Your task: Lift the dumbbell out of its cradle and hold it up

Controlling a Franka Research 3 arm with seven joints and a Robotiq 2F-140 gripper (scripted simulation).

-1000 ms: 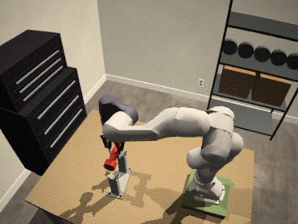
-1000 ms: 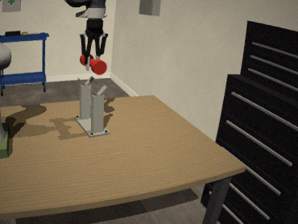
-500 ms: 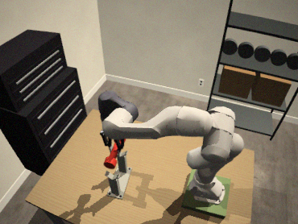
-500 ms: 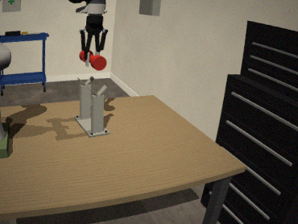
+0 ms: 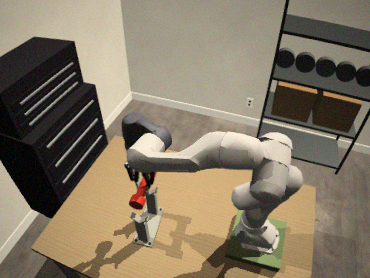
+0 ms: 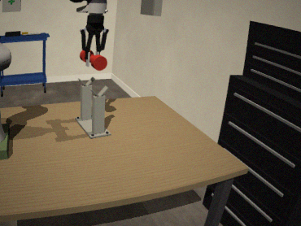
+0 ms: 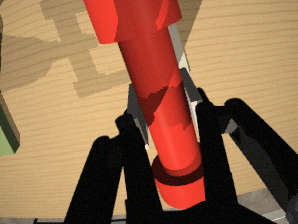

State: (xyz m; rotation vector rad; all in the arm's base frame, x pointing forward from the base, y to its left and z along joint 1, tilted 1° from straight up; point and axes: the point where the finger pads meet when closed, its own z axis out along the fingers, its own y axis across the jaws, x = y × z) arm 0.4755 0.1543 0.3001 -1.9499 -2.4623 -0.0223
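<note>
Right now my hand is right at the red dumbbell. Also, from my hand: grey cradle (23 cm below).
</note>
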